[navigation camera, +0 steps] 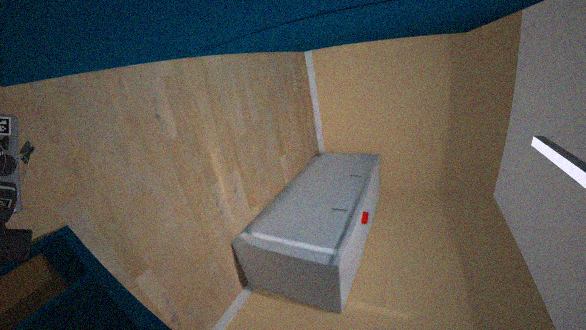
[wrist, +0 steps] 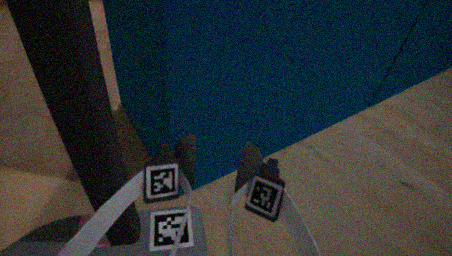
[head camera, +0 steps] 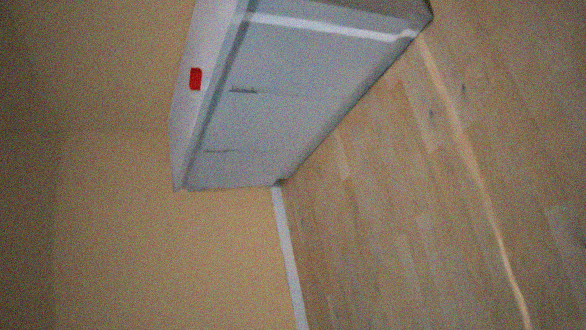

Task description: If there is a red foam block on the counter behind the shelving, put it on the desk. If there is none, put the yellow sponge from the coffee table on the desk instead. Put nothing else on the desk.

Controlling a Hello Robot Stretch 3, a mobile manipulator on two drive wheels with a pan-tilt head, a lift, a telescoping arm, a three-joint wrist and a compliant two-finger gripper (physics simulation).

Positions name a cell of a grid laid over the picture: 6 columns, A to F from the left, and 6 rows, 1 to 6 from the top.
Labels:
A counter (navigation camera: D5) is 165 cm from the lens.

